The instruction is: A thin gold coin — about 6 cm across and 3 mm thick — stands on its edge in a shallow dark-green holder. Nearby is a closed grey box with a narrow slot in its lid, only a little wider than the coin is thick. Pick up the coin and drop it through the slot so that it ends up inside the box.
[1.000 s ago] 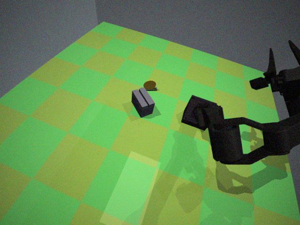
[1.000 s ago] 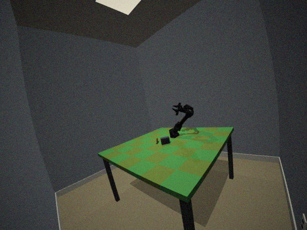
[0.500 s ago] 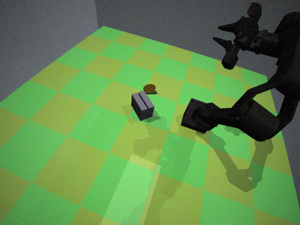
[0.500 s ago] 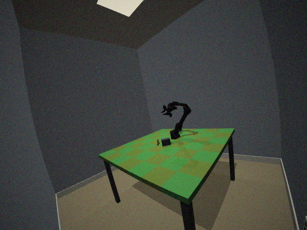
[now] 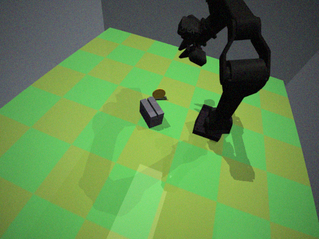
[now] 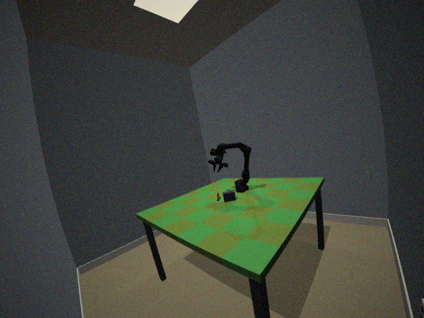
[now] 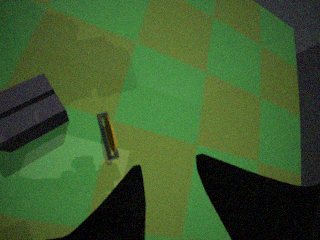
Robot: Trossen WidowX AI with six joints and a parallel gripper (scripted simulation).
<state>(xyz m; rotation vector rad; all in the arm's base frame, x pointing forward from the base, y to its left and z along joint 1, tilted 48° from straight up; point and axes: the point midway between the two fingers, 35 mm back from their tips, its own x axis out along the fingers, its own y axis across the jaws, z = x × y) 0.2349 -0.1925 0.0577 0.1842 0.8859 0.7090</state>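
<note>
The gold coin is 210 mm below my gripper tip, 40 mm ahead of it and 20 mm to the left of it.
</note>
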